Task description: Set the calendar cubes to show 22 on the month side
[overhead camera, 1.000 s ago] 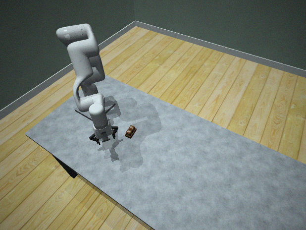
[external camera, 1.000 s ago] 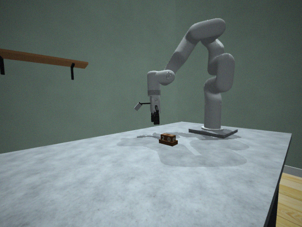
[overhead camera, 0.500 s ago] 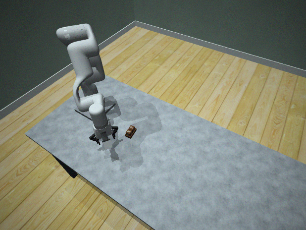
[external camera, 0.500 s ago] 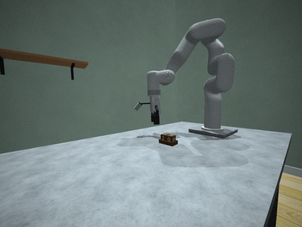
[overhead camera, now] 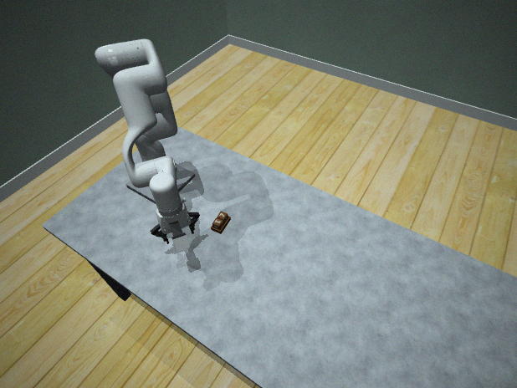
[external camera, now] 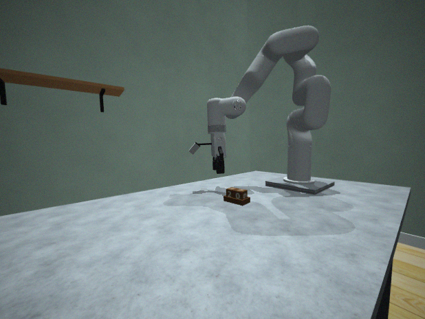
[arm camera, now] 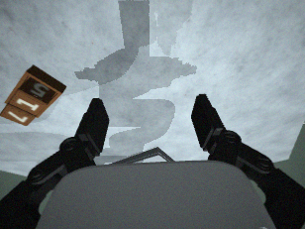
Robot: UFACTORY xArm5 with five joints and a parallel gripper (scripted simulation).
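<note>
Now: the date cube 80 mm ahead of my hand, 130 mm to the left of it and 60 mm below it. The rest, counted from my hand: brown calendar tray (80 mm ahead, 140 mm to the left, 80 mm below).
</note>
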